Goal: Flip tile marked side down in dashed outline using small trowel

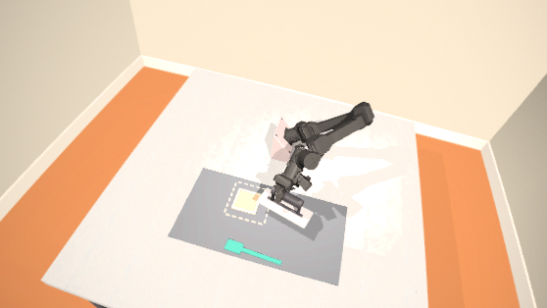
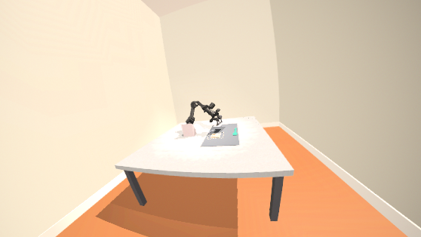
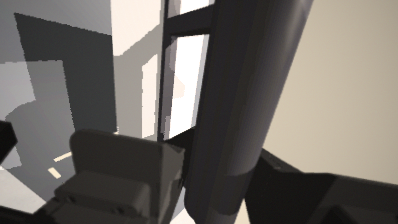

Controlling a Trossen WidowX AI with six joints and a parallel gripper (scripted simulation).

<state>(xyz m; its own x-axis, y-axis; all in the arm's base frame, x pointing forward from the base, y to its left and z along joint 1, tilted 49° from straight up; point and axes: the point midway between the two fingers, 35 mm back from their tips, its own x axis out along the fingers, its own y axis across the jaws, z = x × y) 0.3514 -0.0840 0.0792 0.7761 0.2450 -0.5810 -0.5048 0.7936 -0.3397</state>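
My gripper tip is now 60 mm past the white tile, 120 mm to the left of it and 130 mm above it. Round my gripper tip: teal trowel 150 mm ahead, 80 mm to the right, 130 mm below; then grey mat 10 mm ahead, 40 mm to the right, 150 mm below.
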